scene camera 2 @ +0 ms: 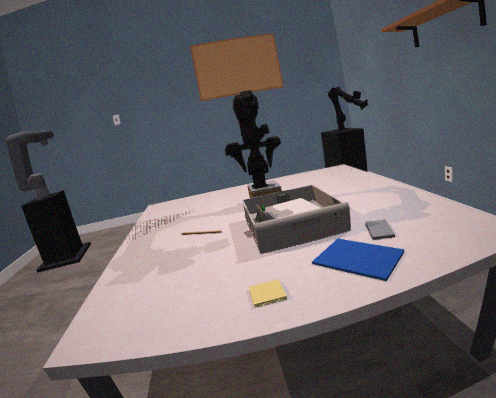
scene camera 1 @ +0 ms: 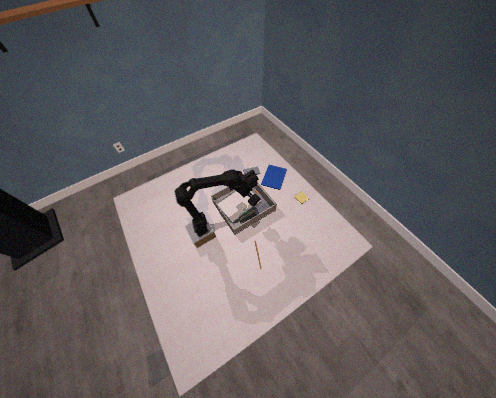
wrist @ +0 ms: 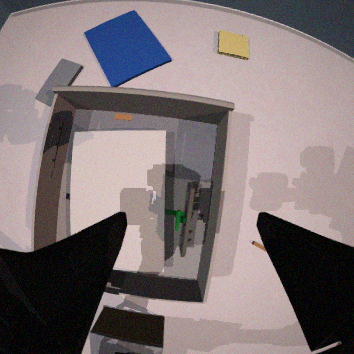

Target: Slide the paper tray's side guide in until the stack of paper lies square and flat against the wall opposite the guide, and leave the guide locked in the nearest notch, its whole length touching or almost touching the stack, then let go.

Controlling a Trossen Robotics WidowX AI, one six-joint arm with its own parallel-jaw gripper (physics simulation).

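Frame: origin at the arm's base, x ahead, y left, z up, level; metres.
Where they show: gripper, fingertip midpoint: (scene camera 2: 258, 169) (scene camera 1: 250, 197) (wrist: 192, 219); arm's base at its link origin: (scene camera 2: 259, 186) (scene camera 1: 201, 230).
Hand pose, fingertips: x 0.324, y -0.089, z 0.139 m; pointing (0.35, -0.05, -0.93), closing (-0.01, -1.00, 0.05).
Things, the pixels of their centre, and the offset from my fingertips. "spot": a spot on its surface instead.
- grey paper tray at the middle of its body: (wrist: 126, 190) (scene camera 2: 290, 212) (scene camera 1: 243, 202) dy +0.088, dx +0.012, dz -0.175 m
- white paper stack at the middle of its body: (wrist: 116, 200) (scene camera 2: 295, 213) (scene camera 1: 239, 203) dy +0.112, dx -0.007, dz -0.192 m
- dark side guide at the middle of its body: (wrist: 180, 216) (scene camera 2: 263, 216) (scene camera 1: 247, 215) dy -0.003, dx -0.032, dz -0.179 m
- green part at a spot on its surface: (wrist: 178, 218) spot: dy +0.002, dx -0.028, dz -0.141 m
- blue folder at the middle of its body: (scene camera 2: 358, 257) (wrist: 123, 43) (scene camera 1: 274, 176) dy +0.130, dx +0.358, dz -0.218 m
- yellow note pad at the middle of its body: (scene camera 2: 267, 292) (wrist: 233, 44) (scene camera 1: 301, 197) dy -0.138, dx +0.367, dz -0.217 m
- grey flat block at the middle of its body: (wrist: 58, 81) (scene camera 2: 379, 229) dy +0.285, dx +0.262, dz -0.217 m
- brown stick at the middle of its body: (scene camera 2: 200, 232) (scene camera 1: 257, 254) dy -0.232, dx -0.145, dz -0.219 m
The grey paper tray (scene camera 1: 255, 223) (scene camera 2: 300, 231) (wrist: 150, 101) stands on the table. A white paper stack (scene camera 1: 229, 204) (scene camera 2: 298, 205) (wrist: 115, 165) lies inside, with a narrow strip of tray floor between it and the left wall in the wrist view. The dark side guide (wrist: 188, 222) stands right of the stack, apart from its right edge, near the right wall. A green part (wrist: 178, 218) reaches from the guide toward the stack. My gripper (scene camera 2: 257, 168) (wrist: 192, 219) is open and empty above the tray, its fingertips on either side of the guide in the wrist view.
A blue folder (scene camera 1: 274, 177) (scene camera 2: 359, 258) (wrist: 127, 48), a yellow note pad (scene camera 1: 301, 197) (scene camera 2: 268, 293) (wrist: 233, 44) and a grey flat block (scene camera 2: 380, 229) (wrist: 60, 80) lie beyond the tray. A brown stick (scene camera 1: 258, 255) (scene camera 2: 201, 232) lies beside it. The arm's base (scene camera 1: 201, 236) stands behind the tray.
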